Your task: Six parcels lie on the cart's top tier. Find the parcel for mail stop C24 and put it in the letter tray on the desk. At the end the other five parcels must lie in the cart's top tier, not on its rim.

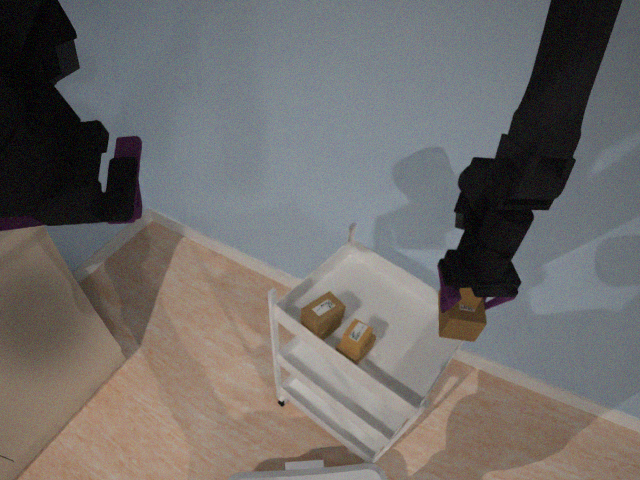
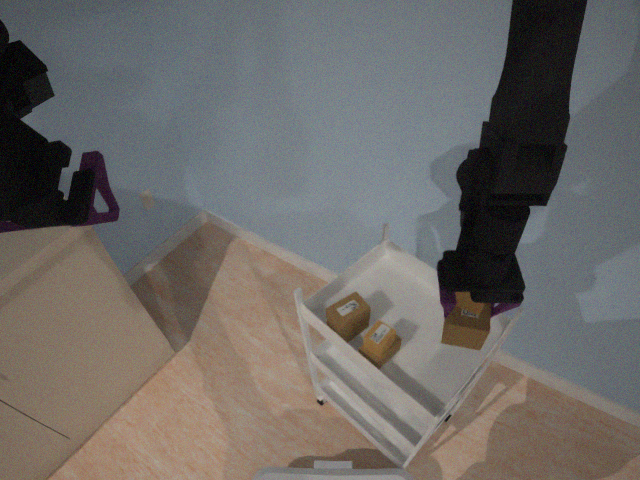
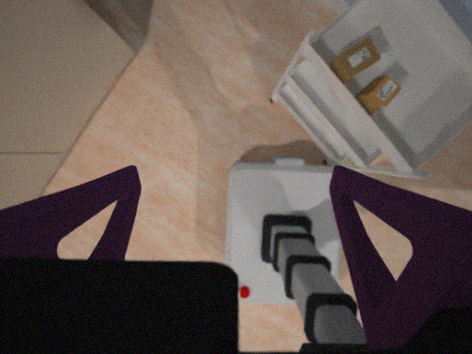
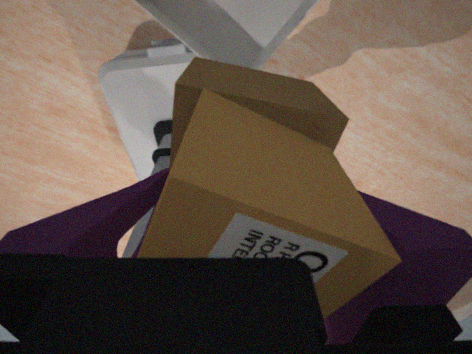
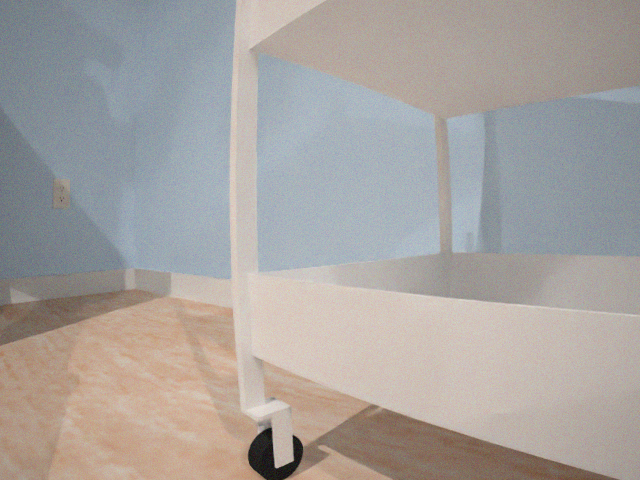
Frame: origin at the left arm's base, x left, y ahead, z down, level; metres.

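Seen in the pictures: left gripper, fingertip midpoint: (image 1: 92,214) (image 2: 81,218) (image 3: 235,176); right gripper, fingertip midpoint: (image 1: 461,309) (image 2: 466,314).
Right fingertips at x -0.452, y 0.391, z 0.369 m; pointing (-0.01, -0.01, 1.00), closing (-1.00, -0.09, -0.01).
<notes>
A point is followed by its place in that frame.
My right gripper (image 1: 466,306) @[x -0.452, y 0.391, z 0.369 m] (image 2: 470,311) @[x -0.452, y 0.391, z 0.369 m] (image 4: 236,178) @[x -0.452, y 0.391, z 0.369 m] is shut on a brown parcel (image 4: 260,150) @[x -0.462, y 0.436, z 0.318 m]. Its label is partly covered; the mail stop cannot be read. A second brown box shape (image 4: 250,72) @[x -0.463, y 0.438, z 0.387 m] (image 1: 461,329) @[x -0.438, y 0.352, z 0.366 m] (image 2: 465,332) @[x -0.438, y 0.353, z 0.355 m] shows against its far side. They hang above the right part of the white cart's top tier (image 1: 403,315) @[x -0.509, y 0.632, z 0.747 m] (image 2: 408,289) @[x -0.448, y 0.733, z 0.748 m] (image 3: 430,50) @[x -0.521, y 0.677, z 0.747 m]. On that tier lie a larger labelled parcel (image 1: 323,316) @[x -0.272, y 0.580, z 0.647 m] (image 2: 348,316) @[x -0.276, y 0.581, z 0.647 m] (image 3: 356,59) @[x -0.268, y 0.600, z 0.647 m] and a smaller one (image 1: 356,335) @[x -0.343, y 0.522, z 0.647 m] (image 2: 379,338) @[x -0.346, y 0.519, z 0.647 m] (image 3: 381,94) @[x -0.335, y 0.521, z 0.647 m], apparently atop another. My left gripper (image 1: 69,223) @[x 0.004, y 0.351, z 0.129 m] (image 2: 54,225) (image 3: 235,176) @[x 0.004, y 0.351, z 0.129 m] is open and empty. The letter tray does not show.
A tan surface (image 1: 51,335) @[x 0.612, y 0.677, z 0.910 m] (image 2: 82,320) @[x 0.631, y 0.648, z 0.825 m] (image 3: 50,75) @[x 0.662, y 0.603, z 0.914 m], possibly the desk, is at the left. The white robot base (image 3: 250,200) @[x -0.061, y 0.163, z 1.150 m] (image 1: 310,474) @[x -0.240, y 0.300, z 1.152 m] stands beside the cart. The cart's corner post (image 5: 245,180) @[x -0.156, y 0.643, z 1.134 m] and lower side panel (image 5: 439,356) @[x -0.279, y 0.518, z 1.240 m] are close. Blue walls (image 1: 232,103) @[x 0.000, y 1.431, z 0.489 m] stand behind.
</notes>
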